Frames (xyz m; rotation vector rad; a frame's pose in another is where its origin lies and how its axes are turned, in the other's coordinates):
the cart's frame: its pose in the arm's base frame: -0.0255 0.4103 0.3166 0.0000 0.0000 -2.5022
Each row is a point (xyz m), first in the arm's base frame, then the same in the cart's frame.
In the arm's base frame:
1: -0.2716 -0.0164 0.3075
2: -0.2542 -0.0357 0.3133
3: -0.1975 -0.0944 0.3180
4: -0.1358 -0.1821 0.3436
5: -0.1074 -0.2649 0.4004
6: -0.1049 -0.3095 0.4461
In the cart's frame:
1: 0.4521 0.1956 -0.0091
2: 0.4497 0.2214 -0.0033
3: 0.4392 0.3024 0.0014
4: 0.4420 0.4096 0.0270
5: 0.4686 0.4929 0.0838
6: 0.4932 0.5302 0.1295

